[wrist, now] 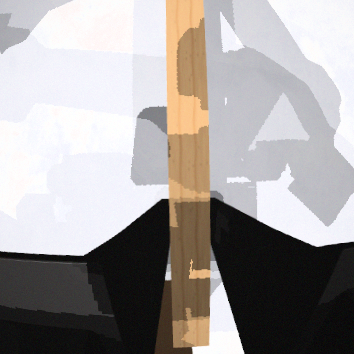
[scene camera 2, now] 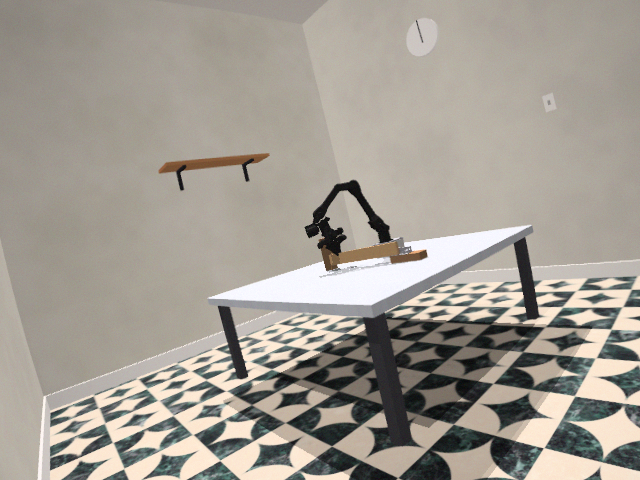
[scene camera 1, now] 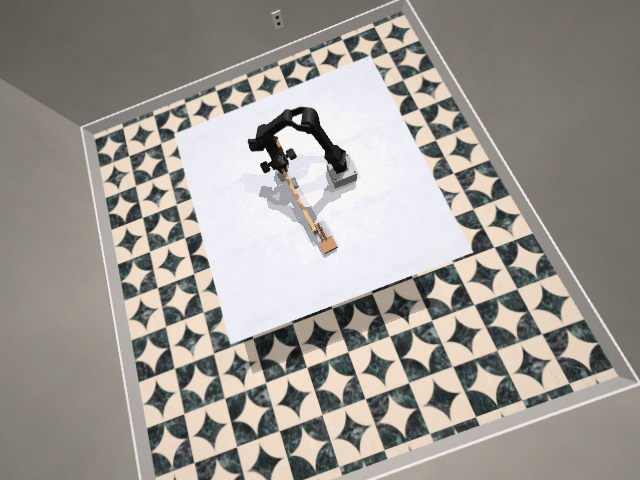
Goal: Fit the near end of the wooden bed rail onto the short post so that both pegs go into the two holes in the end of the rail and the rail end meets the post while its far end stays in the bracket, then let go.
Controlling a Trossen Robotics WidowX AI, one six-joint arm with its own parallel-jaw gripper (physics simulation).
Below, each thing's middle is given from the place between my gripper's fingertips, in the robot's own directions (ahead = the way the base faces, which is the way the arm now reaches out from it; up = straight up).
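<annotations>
So you can picture it, the wooden bed rail (scene camera 2: 388, 249) is 15 cm to the left of my hand, and it's 1 cm below my hand and 2 cm behind it.
</annotations>
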